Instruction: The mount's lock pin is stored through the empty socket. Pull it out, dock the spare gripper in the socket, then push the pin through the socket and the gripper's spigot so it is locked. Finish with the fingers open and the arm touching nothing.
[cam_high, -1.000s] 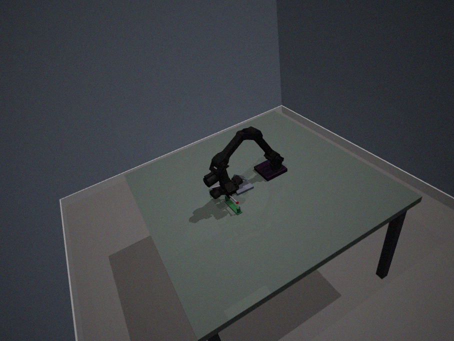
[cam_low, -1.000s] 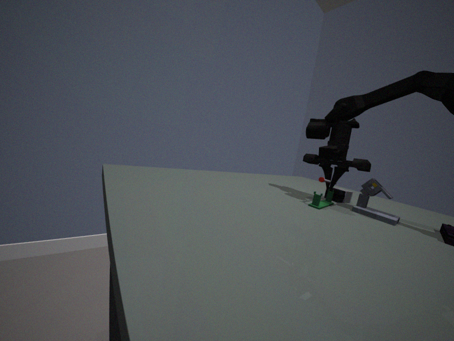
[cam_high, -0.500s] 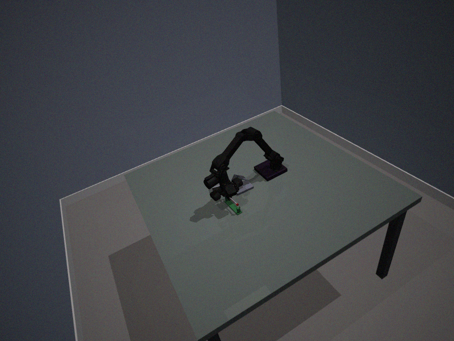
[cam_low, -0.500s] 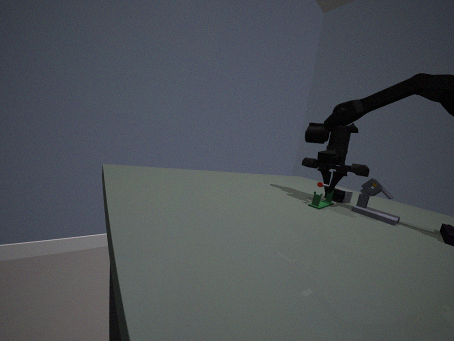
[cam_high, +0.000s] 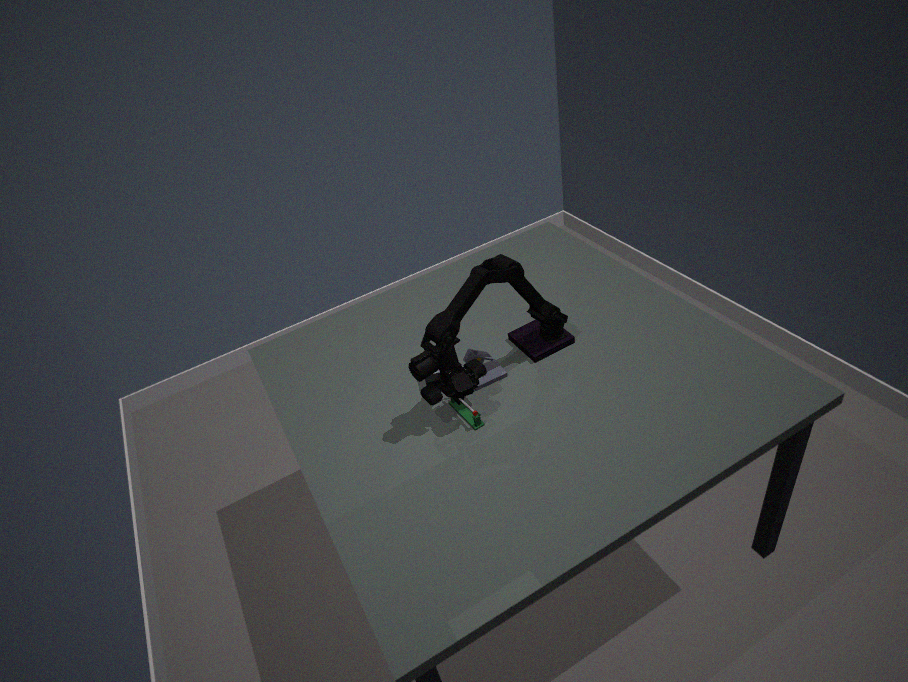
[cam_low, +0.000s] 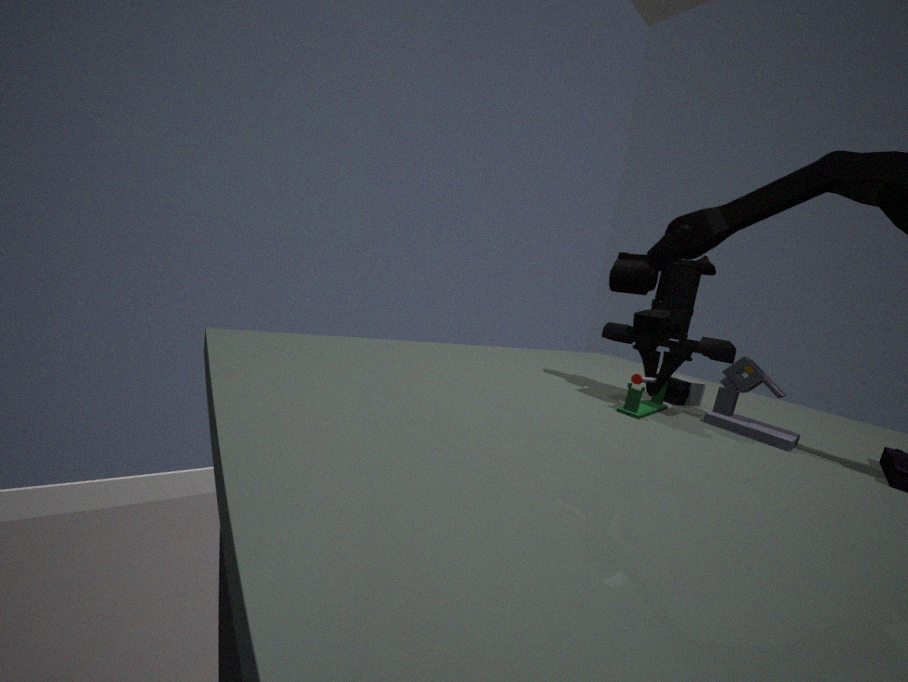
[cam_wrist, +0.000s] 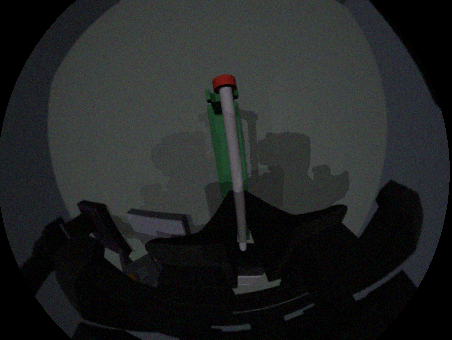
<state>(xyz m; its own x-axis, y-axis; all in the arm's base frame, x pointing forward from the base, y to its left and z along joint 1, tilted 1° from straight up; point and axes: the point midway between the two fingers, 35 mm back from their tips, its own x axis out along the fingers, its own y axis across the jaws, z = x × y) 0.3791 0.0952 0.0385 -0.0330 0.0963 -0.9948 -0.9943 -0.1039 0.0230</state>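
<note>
My gripper tip is now 20 mm to the right of the green cradle. From my gripper tip the other things lie so: grey mount 110 mm behind, 80 mm to the right, 30 mm above; spare gripper 160 mm to the right, 10 mm ahead.
</note>
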